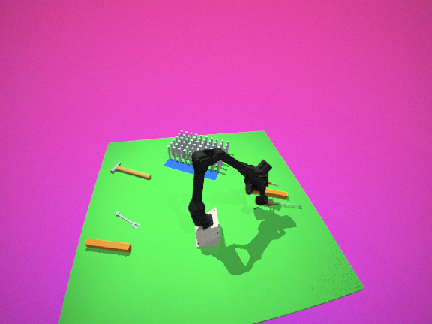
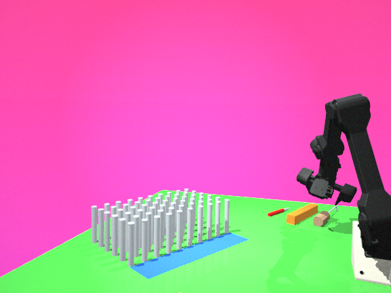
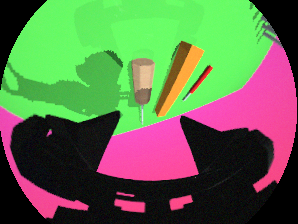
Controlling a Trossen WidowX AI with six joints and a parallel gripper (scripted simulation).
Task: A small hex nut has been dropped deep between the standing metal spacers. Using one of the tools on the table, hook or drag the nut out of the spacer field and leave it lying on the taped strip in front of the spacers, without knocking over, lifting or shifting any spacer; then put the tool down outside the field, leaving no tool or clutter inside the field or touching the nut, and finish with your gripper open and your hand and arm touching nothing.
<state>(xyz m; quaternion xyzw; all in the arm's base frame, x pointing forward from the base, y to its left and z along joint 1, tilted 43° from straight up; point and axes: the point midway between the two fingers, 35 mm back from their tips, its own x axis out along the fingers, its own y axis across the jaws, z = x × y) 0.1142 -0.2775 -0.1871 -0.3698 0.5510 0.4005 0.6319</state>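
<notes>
My gripper tip is 30 mm past the hook tool, 100 mm to the left of it and 80 mm above it. The rest, counted from my gripper tip: blue taped strip: 340 mm ahead, 410 mm to the left, 90 mm below; then hex nut: 510 mm ahead, 370 mm to the left, 90 mm below; then red screwdriver: 140 mm ahead, 90 mm to the right, 80 mm below.
</notes>
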